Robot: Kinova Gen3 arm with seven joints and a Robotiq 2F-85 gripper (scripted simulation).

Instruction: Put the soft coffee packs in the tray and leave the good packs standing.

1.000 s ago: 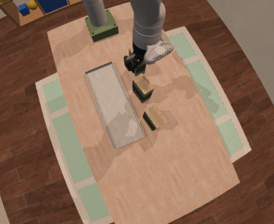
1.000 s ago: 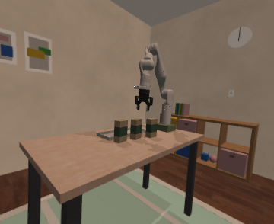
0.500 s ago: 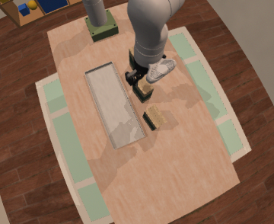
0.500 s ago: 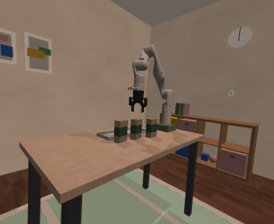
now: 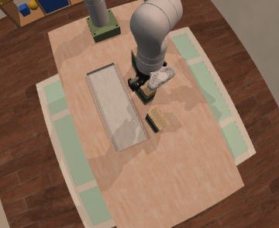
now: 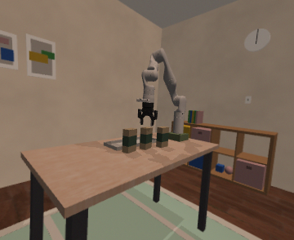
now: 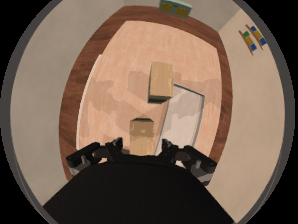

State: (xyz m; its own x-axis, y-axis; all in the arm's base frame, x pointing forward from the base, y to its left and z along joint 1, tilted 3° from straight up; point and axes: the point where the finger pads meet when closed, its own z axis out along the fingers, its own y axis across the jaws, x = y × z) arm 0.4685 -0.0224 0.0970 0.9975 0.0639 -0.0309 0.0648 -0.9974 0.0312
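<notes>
Right now my hand is 30 mm past the long grey tray, 140 mm to the left of it and 160 mm above it.
</notes>
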